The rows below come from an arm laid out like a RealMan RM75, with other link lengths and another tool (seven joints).
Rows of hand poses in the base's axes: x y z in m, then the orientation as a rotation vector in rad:
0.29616, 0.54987, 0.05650, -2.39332, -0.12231, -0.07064
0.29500, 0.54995, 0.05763, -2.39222, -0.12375, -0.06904
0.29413, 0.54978, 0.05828, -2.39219, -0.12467, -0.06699
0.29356, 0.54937, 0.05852, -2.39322, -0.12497, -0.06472
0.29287, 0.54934, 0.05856, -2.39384, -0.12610, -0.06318
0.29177, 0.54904, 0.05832, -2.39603, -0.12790, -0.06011
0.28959, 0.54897, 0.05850, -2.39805, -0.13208, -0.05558
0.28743, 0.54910, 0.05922, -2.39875, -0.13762, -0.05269
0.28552, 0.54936, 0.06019, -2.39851, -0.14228, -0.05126
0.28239, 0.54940, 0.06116, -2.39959, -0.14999, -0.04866
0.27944, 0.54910, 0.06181, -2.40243, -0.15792, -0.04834
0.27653, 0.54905, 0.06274, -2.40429, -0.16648, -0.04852
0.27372, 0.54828, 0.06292, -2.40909, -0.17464, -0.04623
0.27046, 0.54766, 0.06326, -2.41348, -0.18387, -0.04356
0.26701, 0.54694, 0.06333, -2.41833, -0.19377, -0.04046
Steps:
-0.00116, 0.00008, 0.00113, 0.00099, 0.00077, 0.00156
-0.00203, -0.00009, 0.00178, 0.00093, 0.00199, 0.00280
-0.00260, -0.00050, 0.00202, -0.00015, 0.00353, 0.00360
-0.00329, -0.00053, 0.00206, -0.00087, 0.00431, 0.00482
-0.00439, -0.00083, 0.00182, -0.00321, 0.00599, 0.00685
-0.00657, -0.00090, 0.00200, -0.00557, 0.00804, 0.01103
-0.00873, -0.00077, 0.00272, -0.00667, 0.00854, 0.01579
-0.01064, -0.00051, 0.00369, -0.00675, 0.00825, 0.01957
-0.01377, -0.00047, 0.00466, -0.00839, 0.00792, 0.02579
-0.01672, -0.00077, 0.00531, -0.01176, 0.00585, 0.03140
-0.01963, -0.00082, 0.00624, -0.01420, 0.00325, 0.03738
-0.02244, -0.00159, 0.00642, -0.01963, 0.00251, 0.04357
-0.02570, -0.00221, 0.00676, -0.02475, 0.00174, 0.05064
-0.02915, -0.00293, 0.00683, -0.03042, 0.00108, 0.05826

